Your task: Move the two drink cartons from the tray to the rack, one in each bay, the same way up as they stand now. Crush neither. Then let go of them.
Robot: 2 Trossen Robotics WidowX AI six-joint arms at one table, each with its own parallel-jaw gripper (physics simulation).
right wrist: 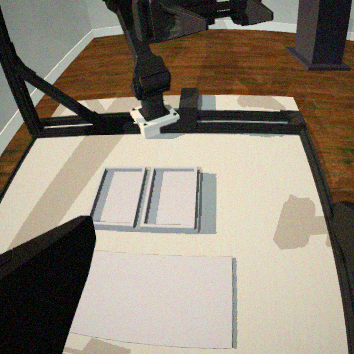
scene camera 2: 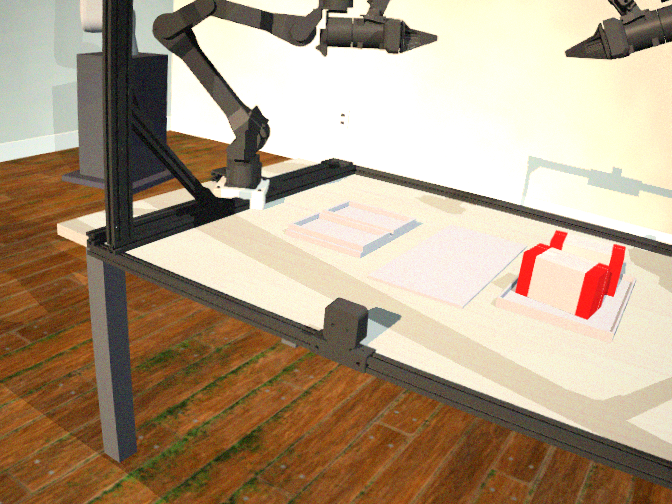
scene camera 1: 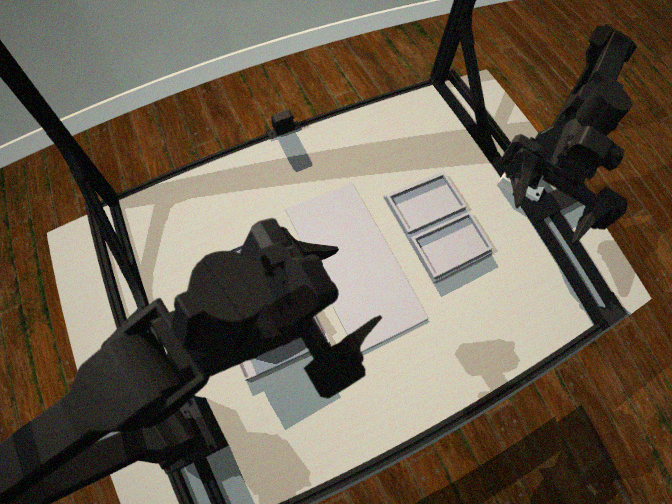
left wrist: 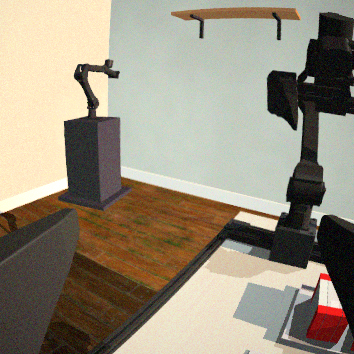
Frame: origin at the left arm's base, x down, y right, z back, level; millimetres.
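Seen in the pictures: left gripper, fingertip midpoint: (right wrist: 241,19) (scene camera 2: 434,37) (scene camera 1: 546,224) (left wrist: 203,225); right gripper, fingertip midpoint: (right wrist: 218,222) (scene camera 2: 568,54) (scene camera 1: 357,283) (left wrist: 332,132); left arm's base, link origin: (right wrist: 153,111) (scene camera 2: 242,183); right arm's base, link origin: (scene camera 1: 178,434) (left wrist: 297,222).
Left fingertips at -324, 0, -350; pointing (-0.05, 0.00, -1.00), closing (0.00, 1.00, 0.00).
Pixels of each thing's middle, then the offset from my left fingertips to it, as dx, dy, dz. "pt": a spot on its surface instead.
- tray, body centre: (scene camera 2: 572,291) (left wrist: 349,324) +352, +337, -230
- nearer carton, surface spot: (scene camera 2: 559,279) pt +309, +399, -178
- farther carton, surface spot: (scene camera 2: 617,268) pt +305, +341, -296
- pale rack, body centre: (scene camera 2: 354,225) (right wrist: 143,196) (scene camera 1: 438,223) +350, +124, +120
- small black block, surface spot: (scene camera 2: 345,325) (scene camera 1: 278,118) pt +325, +562, +138
Two white cartons with red ends sit side by side in the tray (scene camera 2: 553,321) (left wrist: 284,334). The nearer carton (scene camera 2: 559,279) partly hides the farther carton (scene camera 2: 617,268) in scene camera 2. One carton (left wrist: 326,325) shows plainly in the left wrist view; the right arm hides the cartons in scene camera 1. The pale rack (scene camera 1: 461,267) (scene camera 2: 325,244) (right wrist: 170,229) has two empty bays. My left gripper (scene camera 1: 547,221) (scene camera 2: 435,37) (left wrist: 203,225) is open and empty, high near its base side. My right gripper (scene camera 1: 358,283) (scene camera 2: 567,53) (right wrist: 218,222) is open and empty, high above the table.
A flat pale panel (scene camera 1: 374,265) (scene camera 2: 450,265) (right wrist: 165,300) lies between tray and rack. A dark frame rail (scene camera 1: 217,154) (scene camera 2: 244,309) edges the table, with a small black block (scene camera 1: 282,122) (scene camera 2: 345,325) on it. Upright posts stand at the table's ends.
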